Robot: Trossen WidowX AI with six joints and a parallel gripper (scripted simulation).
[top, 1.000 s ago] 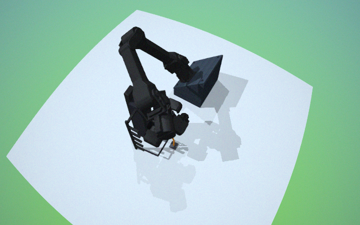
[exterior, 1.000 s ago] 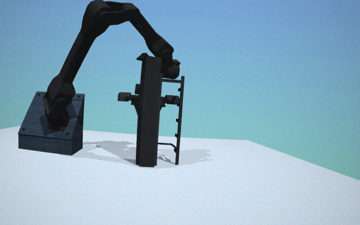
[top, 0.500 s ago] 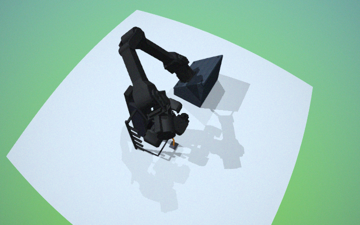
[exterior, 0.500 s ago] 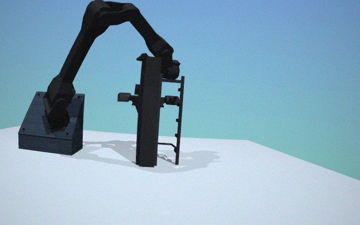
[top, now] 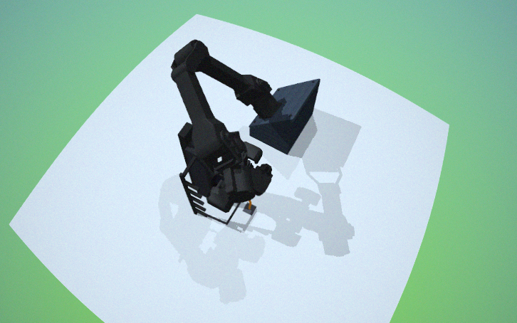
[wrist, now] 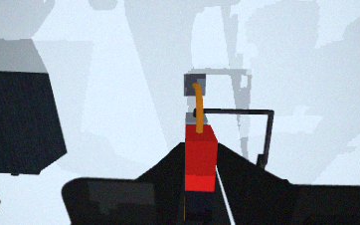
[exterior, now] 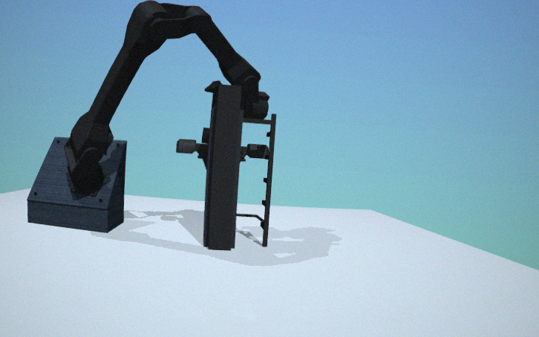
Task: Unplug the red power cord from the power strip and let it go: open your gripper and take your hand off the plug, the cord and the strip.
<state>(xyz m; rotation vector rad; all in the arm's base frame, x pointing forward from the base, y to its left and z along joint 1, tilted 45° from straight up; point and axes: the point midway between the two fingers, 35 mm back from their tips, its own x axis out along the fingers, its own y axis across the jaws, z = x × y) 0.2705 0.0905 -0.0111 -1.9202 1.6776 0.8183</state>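
The red plug is 30 mm to the right of my gripper tip and 10 mm ahead of it.
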